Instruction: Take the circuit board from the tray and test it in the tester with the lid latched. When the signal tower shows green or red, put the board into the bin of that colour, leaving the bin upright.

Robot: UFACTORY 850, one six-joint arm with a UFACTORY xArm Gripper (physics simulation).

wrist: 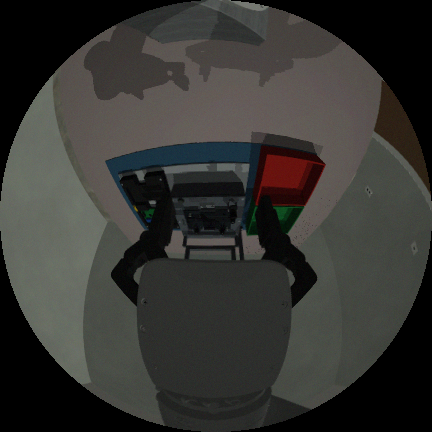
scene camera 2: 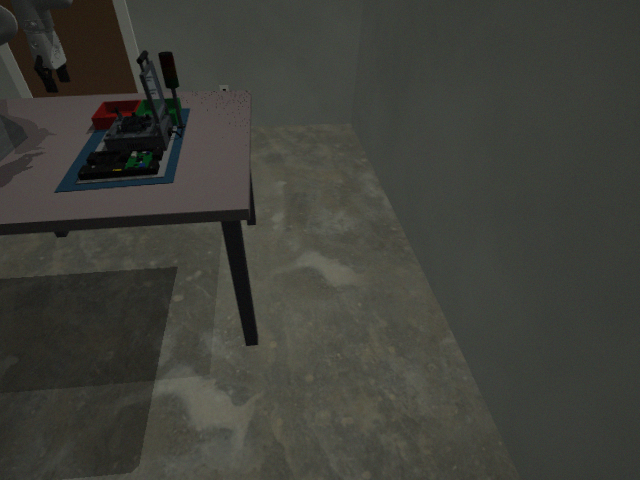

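Note:
The green circuit board [scene camera 2: 139, 160] [wrist: 148, 214] lies in one side of the black tray [scene camera 2: 95, 173] [wrist: 134, 191]; a finger partly covers it in the wrist view. The grey tester [scene camera 2: 135, 142] [wrist: 207, 190] stands beside the tray, its lid [scene camera 2: 155, 95] [wrist: 210, 247] raised upright. The signal tower [scene camera 2: 169, 70] stands behind the tester and looks dark, with no clear lit colour. The red bin [scene camera 2: 103, 120] [wrist: 284, 175] and green bin [scene camera 2: 176, 110] [wrist: 293, 215] stand upright side by side beyond the tester. My gripper [scene camera 2: 56, 83] [wrist: 215, 202] is open and empty, high above the table.
The tray and tester stand on a blue mat [scene camera 2: 67, 183] [wrist: 200, 150] on the pinkish table [scene camera 2: 206, 191] [wrist: 215, 115]. A grey object [scene camera 2: 10, 135] [wrist: 215, 31] stands at the left in the scene view. The lid's upright frame and the tower rise above the bins.

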